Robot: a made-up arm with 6 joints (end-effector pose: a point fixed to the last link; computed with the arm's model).
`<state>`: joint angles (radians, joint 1 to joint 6).
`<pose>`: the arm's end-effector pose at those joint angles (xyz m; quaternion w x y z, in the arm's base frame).
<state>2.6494 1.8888 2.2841 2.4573 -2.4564 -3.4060</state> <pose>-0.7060 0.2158 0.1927 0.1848 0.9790 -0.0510 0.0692</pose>
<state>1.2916 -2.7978 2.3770 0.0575 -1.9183 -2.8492</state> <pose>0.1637 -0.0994 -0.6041 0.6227 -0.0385 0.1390 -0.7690</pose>
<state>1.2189 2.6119 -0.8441 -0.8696 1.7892 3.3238</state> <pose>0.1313 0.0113 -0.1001 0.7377 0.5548 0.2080 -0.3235</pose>
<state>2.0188 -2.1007 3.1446 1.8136 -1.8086 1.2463</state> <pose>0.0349 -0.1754 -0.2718 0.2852 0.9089 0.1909 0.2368</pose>
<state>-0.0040 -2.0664 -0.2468 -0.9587 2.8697 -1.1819</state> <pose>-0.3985 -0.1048 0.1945 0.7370 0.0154 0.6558 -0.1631</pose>
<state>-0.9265 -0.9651 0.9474 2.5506 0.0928 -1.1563</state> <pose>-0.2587 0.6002 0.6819 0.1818 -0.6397 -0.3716 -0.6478</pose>
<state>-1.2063 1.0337 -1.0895 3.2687 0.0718 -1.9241</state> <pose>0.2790 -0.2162 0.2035 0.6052 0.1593 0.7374 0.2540</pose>
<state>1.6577 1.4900 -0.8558 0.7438 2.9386 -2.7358</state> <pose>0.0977 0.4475 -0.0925 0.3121 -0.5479 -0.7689 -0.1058</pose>
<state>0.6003 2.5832 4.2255 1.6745 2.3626 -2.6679</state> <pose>0.0585 0.0633 -0.0502 0.3898 -0.4490 -0.0219 0.8037</pose>
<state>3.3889 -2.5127 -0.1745 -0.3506 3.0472 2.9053</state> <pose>0.4078 0.2822 -0.0480 0.4210 -0.1207 0.8921 0.1106</pose>
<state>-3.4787 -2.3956 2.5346 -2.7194 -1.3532 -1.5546</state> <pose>0.3052 -0.2859 -0.5354 0.0317 -0.0216 0.7429 -0.6683</pose>
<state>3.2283 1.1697 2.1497 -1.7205 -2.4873 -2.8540</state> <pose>-0.7993 -0.0972 0.4867 0.3260 -0.8231 0.4178 0.2041</pose>
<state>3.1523 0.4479 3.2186 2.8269 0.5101 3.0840</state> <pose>0.0445 -0.1755 0.6834 0.1842 -0.8885 -0.0060 -0.4203</pose>
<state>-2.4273 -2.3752 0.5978 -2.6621 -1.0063 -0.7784</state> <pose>0.5861 0.2908 -0.1121 0.9345 0.0338 0.3495 0.0587</pose>
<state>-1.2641 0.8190 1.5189 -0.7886 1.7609 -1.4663</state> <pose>0.0844 -0.6985 0.5955 0.2646 -0.0938 -0.8940 0.3491</pose>
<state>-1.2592 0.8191 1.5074 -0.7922 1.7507 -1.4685</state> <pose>0.0886 -0.6991 0.5917 0.2667 -0.0842 -0.8962 0.3443</pose>
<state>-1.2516 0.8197 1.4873 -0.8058 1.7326 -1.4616</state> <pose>0.0965 -0.7004 0.5839 0.2668 -0.0677 -0.9028 0.3304</pose>
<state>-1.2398 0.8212 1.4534 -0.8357 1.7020 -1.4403</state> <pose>0.1102 -0.7026 0.5697 0.2640 -0.0400 -0.9153 0.3016</pose>
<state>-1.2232 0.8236 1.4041 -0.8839 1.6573 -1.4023</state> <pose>0.1303 -0.7043 0.5481 0.2580 0.0002 -0.9319 0.2551</pose>
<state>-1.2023 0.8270 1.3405 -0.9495 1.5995 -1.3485</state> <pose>0.1563 -0.7039 0.5196 0.2494 0.0519 -0.9479 0.1914</pose>
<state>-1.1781 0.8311 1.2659 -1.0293 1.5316 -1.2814</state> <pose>0.1863 -0.6991 0.4859 0.2392 0.1119 -0.9578 0.1136</pose>
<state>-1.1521 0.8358 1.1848 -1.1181 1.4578 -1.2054</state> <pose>0.2180 -0.6889 0.4496 0.2284 0.1760 -0.9571 0.0274</pose>
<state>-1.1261 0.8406 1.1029 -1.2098 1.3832 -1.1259</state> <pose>0.2485 -0.6735 0.4141 0.2180 0.2387 -0.9444 -0.0594</pose>
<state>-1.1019 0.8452 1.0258 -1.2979 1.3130 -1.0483</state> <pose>0.2757 -0.6547 0.3822 0.2087 0.2953 -0.9218 -0.1397</pose>
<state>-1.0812 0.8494 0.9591 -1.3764 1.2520 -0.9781</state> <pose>0.2980 -0.6353 0.3560 0.2006 0.3423 -0.8942 -0.2075</pose>
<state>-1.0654 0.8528 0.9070 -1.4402 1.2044 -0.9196</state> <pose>0.3146 -0.6183 0.3366 0.1941 0.3773 -0.8675 -0.2596</pose>
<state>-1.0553 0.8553 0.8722 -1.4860 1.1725 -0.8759</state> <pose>0.3254 -0.6061 0.3242 0.1893 0.3999 -0.8469 -0.2951</pose>
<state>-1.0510 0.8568 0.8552 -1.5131 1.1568 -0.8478</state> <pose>0.3310 -0.5998 0.3181 0.1861 0.4107 -0.8352 -0.3150</pose>
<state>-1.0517 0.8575 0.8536 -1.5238 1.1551 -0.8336</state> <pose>0.3322 -0.5989 0.3171 0.1843 0.4117 -0.8323 -0.3222</pose>
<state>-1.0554 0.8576 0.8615 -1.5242 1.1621 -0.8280</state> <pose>0.3307 -0.6014 0.3192 0.1833 0.4068 -0.8351 -0.3218</pose>
